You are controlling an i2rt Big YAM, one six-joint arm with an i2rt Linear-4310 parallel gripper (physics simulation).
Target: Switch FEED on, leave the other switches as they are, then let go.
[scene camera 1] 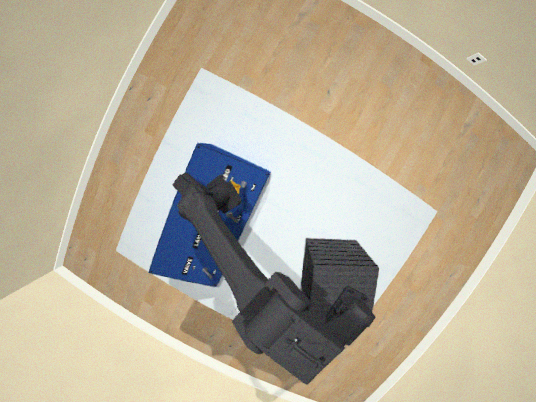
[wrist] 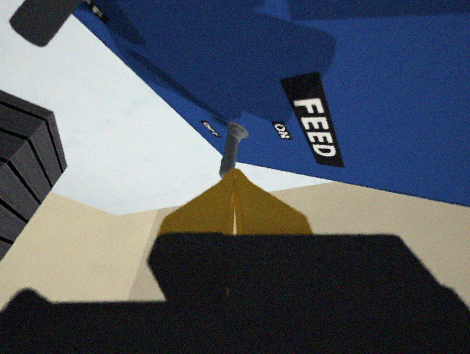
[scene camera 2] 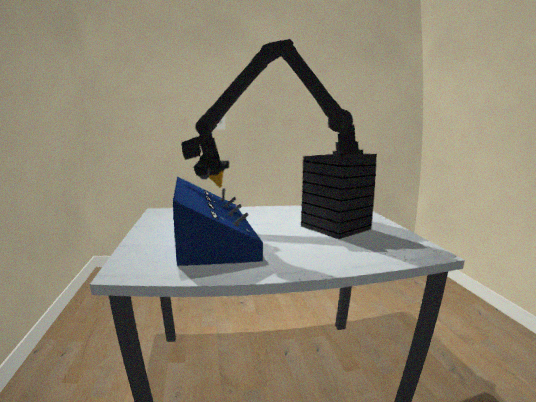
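Pixels of known places: gripper, between the fingertips: [scene camera 1: 238,186] [wrist: 234,176] [scene camera 2: 220,187]; arm's base, origin of its link: [scene camera 1: 346,306] [scene camera 2: 347,154].
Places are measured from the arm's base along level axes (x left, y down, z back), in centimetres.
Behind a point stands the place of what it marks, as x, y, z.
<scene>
The blue switch panel [scene camera 1: 172,235] {12.9, 12.4, -59.3} [scene camera 2: 217,240] {29.6, 22.2, -49.6} [wrist: 400,125] {-12.4, 14.9, -56.6} has a sloped face with several grey levers. The FEED lever [scene camera 2: 223,194] {-13.3, 17.5, -46.2} [wrist: 230,152] {-13.4, 17.1, -46.6} stands between its OFF and ON labels. In scene camera 2 it is more upright than the other levers, leaning up the slope towards the ON side. My gripper [scene camera 1: 236,186] {-13.1, 14.5, -47.4} [scene camera 2: 220,186] {-13.1, 14.5, -47.4} [wrist: 234,176] {-13.1, 14.5, -47.4} is shut and empty. Its yellow fingertips are right at the free end of the FEED lever; whether they touch it I cannot tell. The arm hides part of the panel in scene camera 1.
Three other levers, among them the nearest one [scene camera 2: 241,219] {22.6, 18.2, -42.2}, lean outward down the slope. The VALVE lever [scene camera 1: 206,272] {21.8, 18.2, -43.0} is at the panel's lower end. The panel stands on the white table [scene camera 1: 320,175] {-29.5, 29.5, -24.0} [scene camera 2: 300,282] {43.3, 29.8, -29.3}. The black ribbed arm base [scene camera 1: 340,260] {-10.2, 7.0, -8.0} [scene camera 2: 337,195] {10.5, 13.9, -7.8} stands across from it.
</scene>
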